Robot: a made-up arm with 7 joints.
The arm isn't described. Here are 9 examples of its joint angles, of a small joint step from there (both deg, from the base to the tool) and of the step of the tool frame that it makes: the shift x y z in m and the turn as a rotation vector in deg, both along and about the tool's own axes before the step.
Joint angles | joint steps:
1: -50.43 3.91 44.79 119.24 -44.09 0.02 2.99 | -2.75 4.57 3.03 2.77 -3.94 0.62 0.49
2: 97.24 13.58 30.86 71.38 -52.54 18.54 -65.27 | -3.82 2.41 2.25 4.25 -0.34 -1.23 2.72
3: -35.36 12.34 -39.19 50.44 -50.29 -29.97 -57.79 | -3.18 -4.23 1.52 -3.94 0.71 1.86 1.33
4: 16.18 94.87 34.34 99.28 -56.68 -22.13 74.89 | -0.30 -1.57 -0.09 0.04 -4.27 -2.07 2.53
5: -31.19 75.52 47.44 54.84 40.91 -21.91 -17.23 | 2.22 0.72 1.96 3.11 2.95 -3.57 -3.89
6: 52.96 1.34 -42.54 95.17 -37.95 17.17 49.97 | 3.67 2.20 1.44 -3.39 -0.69 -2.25 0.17
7: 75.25 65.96 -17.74 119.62 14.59 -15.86 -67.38 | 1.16 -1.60 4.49 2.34 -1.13 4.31 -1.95
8: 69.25 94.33 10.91 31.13 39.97 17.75 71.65 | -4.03 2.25 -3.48 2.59 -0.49 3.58 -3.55
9: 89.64 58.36 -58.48 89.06 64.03 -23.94 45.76 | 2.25 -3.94 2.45 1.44 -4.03 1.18 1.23
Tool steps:
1: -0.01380 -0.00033 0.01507 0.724 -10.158 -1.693
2: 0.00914 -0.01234 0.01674 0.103 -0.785 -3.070
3: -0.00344 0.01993 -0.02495 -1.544 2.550 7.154
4: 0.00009 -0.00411 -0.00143 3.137 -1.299 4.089
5: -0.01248 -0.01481 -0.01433 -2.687 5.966 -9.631
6: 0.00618 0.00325 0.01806 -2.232 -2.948 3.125
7: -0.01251 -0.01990 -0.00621 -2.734 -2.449 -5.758
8: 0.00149 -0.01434 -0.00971 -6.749 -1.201 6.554
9: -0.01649 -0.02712 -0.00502 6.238 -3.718 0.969
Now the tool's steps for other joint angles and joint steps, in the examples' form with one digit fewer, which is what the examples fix.
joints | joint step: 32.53 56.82 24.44 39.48 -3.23 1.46 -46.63 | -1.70 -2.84 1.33 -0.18 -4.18 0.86 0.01
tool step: 0.0119 0.0145 0.0004 2.32 -3.67 1.32
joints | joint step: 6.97 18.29 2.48 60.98 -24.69 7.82 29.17 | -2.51 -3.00 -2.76 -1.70 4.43 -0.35 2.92
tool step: 0.0253 -0.0105 -0.0209 7.35 6.59 3.49
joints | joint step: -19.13 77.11 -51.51 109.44 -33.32 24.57 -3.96 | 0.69 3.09 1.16 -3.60 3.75 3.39 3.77
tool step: 0.0205 -0.0004 0.0085 0.58 1.25 10.87
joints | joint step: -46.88 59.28 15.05 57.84 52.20 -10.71 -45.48 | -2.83 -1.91 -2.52 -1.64 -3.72 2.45 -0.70
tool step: 0.0176 0.0151 0.0213 0.97 -9.23 3.43
